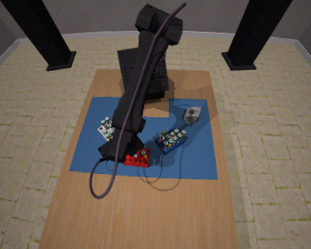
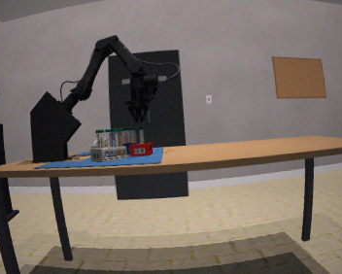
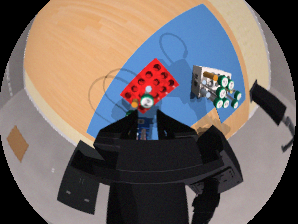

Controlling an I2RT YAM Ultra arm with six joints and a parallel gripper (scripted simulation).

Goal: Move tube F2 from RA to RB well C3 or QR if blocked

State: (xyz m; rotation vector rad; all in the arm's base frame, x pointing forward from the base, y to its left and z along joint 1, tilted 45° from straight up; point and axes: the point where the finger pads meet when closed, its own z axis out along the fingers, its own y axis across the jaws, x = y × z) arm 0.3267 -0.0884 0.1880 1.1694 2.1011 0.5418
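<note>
Now: the white-capped tube 20 cm to the left of my hand, 9 cm below it and 7 cm behind it. The rest, counted from my hand: white rack RB 15 cm behind, 14 cm to the right, 13 cm below; then blue rack RA 18 cm to the left, 13 cm below, 7 cm behind; then red rack QR 13 cm below.
</note>
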